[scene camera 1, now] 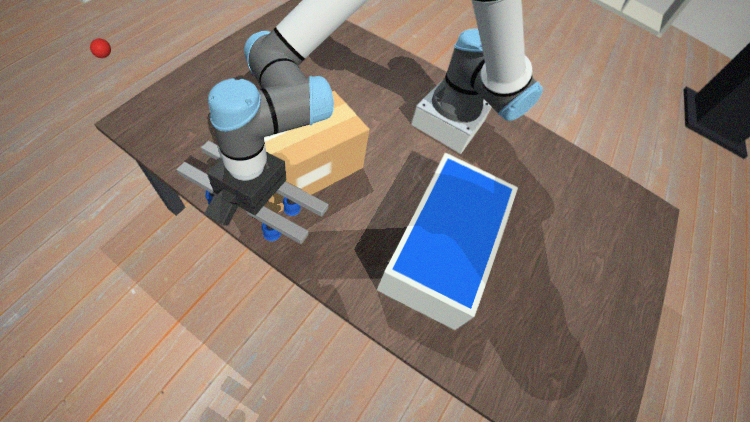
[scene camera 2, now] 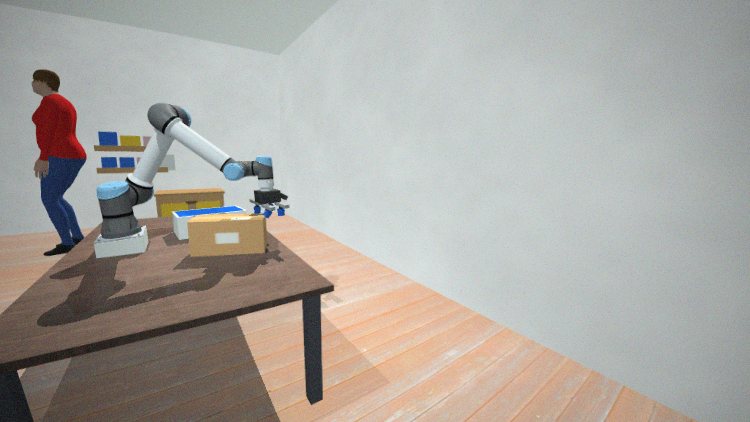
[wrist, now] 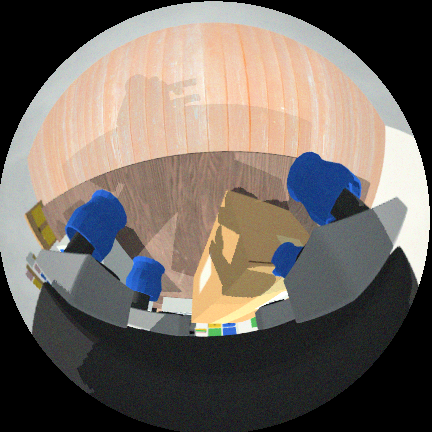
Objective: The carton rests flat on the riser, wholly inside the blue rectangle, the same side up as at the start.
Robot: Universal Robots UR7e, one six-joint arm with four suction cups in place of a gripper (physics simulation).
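Note:
The brown carton rests flat on the table, beside the riser and apart from it. A white label shows on a long side. The white riser bears the blue rectangle, which has nothing on it. My gripper, with four blue suction cups, is off and holds nothing. It hangs at the carton's end near the table's long edge, its cups near the height of the carton's top. It hides part of the carton in scene camera 1.
The arm's white base block stands on the table, near the carton and riser. The forearm passes above the table. A person in red stands behind the table. A red ball is off the table.

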